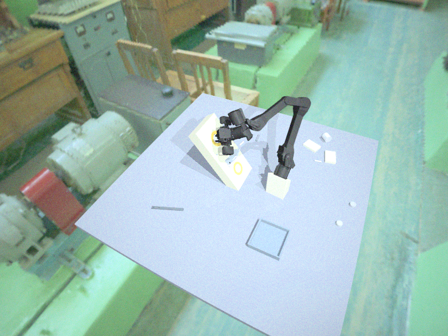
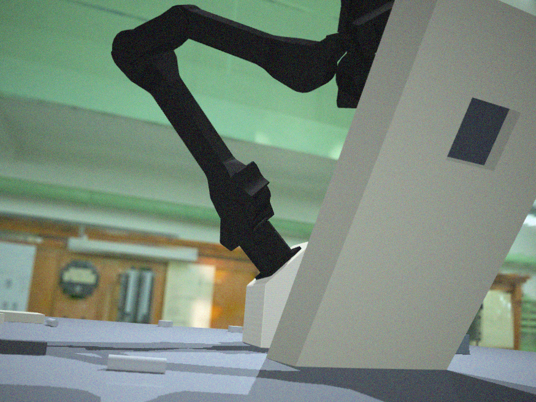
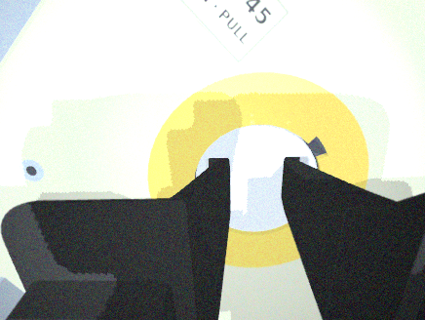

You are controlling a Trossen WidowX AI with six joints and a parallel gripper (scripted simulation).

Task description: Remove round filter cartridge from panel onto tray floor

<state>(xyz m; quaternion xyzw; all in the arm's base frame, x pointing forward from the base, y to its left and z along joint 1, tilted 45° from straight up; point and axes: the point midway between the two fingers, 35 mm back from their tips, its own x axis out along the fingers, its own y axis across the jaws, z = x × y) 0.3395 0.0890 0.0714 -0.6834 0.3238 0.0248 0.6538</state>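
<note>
My gripper tip is now 10 mm short of the round filter cartridge and 10 mm above it. The rest, counted from my gripper tip: cream service panel 80 mm below, 40 mm behind; tray 430 mm behind, 270 mm to the left, 220 mm below.
</note>
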